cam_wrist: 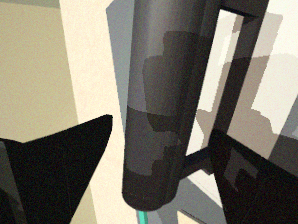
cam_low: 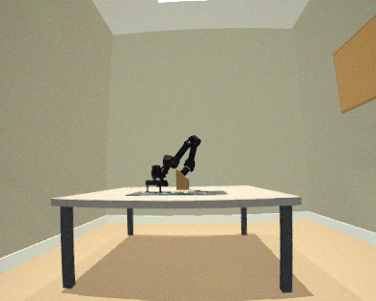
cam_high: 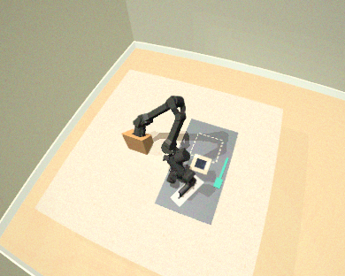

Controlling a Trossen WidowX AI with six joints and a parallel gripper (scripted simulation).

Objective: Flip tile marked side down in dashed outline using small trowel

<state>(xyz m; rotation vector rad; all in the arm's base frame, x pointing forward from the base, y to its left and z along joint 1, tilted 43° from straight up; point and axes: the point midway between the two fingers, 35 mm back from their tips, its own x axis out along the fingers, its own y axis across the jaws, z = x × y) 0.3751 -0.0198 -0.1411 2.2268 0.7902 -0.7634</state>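
Right now the white tile is 1 cm behind my gripper tip, 17 cm to the left of it and 6 cm below it. Also, from my gripper tip: teal trowel: 13 cm ahead, 15 cm to the left, 6 cm below; grey mat: 1 cm behind, 16 cm to the left, 8 cm below.
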